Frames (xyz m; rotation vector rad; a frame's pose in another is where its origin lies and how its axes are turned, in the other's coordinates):
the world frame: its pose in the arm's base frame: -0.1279 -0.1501 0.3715 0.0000 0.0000 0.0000
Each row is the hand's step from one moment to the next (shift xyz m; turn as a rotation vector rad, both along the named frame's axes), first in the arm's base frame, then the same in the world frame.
Working: the arm's base frame: its pose in the world frame: 0.1279 0.1501 -0.3715 0.0000 0.0000 0.0000

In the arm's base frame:
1: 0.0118 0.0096 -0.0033 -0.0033 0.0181 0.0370
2: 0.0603 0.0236 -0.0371 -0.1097 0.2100 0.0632
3: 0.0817 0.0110 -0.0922 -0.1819 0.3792 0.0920
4: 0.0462 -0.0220 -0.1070 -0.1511 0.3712 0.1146
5: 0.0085 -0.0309 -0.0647 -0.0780 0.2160 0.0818
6: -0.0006 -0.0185 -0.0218 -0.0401 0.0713 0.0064
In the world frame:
1: 0.0118 0.0096 -0.0033 -0.0033 0.0181 0.0370
2: 0.0603 0.0236 -0.0371 -0.1097 0.2100 0.0632
3: 0.0817 0.0110 -0.0922 -0.1819 0.3792 0.0920
4: 0.0462 -0.0220 -0.1070 -0.1511 0.3712 0.1146
5: 0.0085 -0.0309 -0.0647 -0.0780 0.2160 0.0818
6: -0.0006 -0.0185 -0.0218 -0.0401 0.0713 0.0064

